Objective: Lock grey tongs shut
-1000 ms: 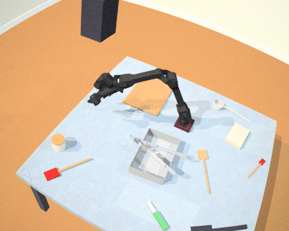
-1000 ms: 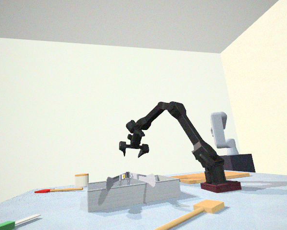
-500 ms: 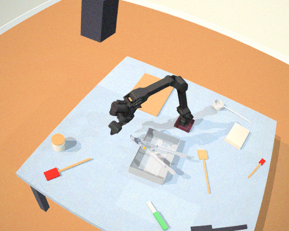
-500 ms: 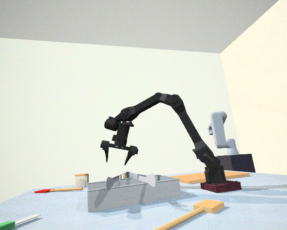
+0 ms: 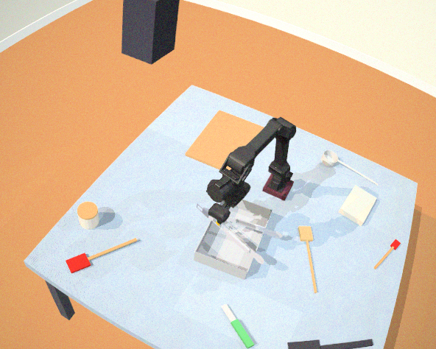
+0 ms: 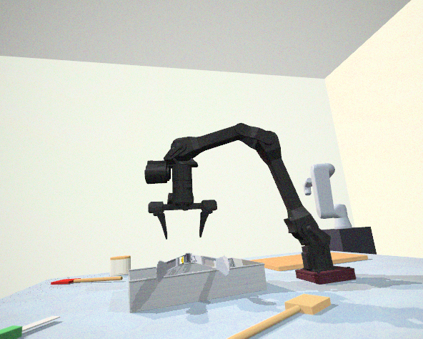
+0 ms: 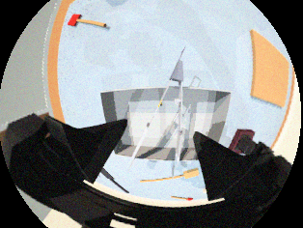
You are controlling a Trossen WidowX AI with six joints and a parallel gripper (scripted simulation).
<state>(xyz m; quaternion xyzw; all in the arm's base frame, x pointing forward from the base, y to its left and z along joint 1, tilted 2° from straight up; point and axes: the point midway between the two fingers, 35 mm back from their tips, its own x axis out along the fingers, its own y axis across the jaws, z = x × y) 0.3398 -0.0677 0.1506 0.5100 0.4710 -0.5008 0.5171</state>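
Now: gripper tip 100 mm above the grey roasting tin, 40 mm to the right of it and 10 mm past it. Also, from my gripper tip: red-headed spatula: 350 mm ahead, 320 mm to the right, 120 mm below; green-handled tool: 290 mm ahead, 220 mm to the left, 120 mm below; wood-lidded jar: 440 mm to the right, 240 mm ahead, 90 mm below.
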